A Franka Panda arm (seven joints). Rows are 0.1 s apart.
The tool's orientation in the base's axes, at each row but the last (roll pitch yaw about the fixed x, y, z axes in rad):
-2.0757 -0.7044 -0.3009
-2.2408 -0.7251 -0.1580
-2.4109 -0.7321 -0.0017
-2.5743 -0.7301 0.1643
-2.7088 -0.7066 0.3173
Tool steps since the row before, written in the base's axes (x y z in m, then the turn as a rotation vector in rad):
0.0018 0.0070 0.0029 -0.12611 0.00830 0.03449
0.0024 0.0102 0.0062 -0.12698 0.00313 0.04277
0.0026 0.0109 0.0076 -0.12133 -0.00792 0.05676
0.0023 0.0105 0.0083 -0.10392 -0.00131 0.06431
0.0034 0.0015 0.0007 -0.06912 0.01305 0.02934
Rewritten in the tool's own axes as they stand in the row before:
0.0016 -0.0056 0.0051 -0.07132 -0.07842 -0.07699
0.0047 -0.0097 0.0056 -0.06586 -0.08005 -0.08496
0.0070 -0.0107 0.0044 -0.05229 -0.07624 -0.09725
0.0085 -0.0103 0.0024 -0.03366 -0.07581 -0.08976
0.0033 0.0005 0.0018 -0.02780 -0.05696 -0.04232

